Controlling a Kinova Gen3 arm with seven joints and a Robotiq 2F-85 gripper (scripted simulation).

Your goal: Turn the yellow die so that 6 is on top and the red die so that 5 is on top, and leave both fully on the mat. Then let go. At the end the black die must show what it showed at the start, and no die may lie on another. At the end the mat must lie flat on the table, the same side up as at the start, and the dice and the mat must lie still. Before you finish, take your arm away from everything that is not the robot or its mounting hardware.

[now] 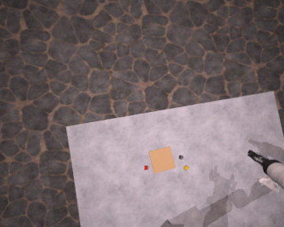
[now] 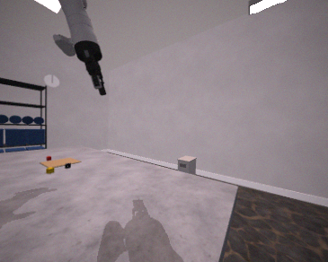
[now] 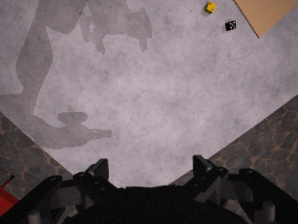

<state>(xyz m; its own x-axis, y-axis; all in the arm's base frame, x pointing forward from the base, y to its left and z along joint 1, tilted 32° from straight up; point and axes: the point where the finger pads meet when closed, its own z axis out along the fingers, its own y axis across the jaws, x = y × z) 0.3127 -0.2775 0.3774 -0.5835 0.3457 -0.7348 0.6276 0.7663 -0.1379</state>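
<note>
Right now my hand is 20 mm short of the black die, 300 mm to the right of it and 320 mm above it. Round my hand: tan mat (30 mm ahead, 410 mm to the left, 330 mm below); then yellow die (50 mm behind, 280 mm to the left, 320 mm below); then red die (10 mm ahead, 520 mm to the left, 320 mm below).
</note>
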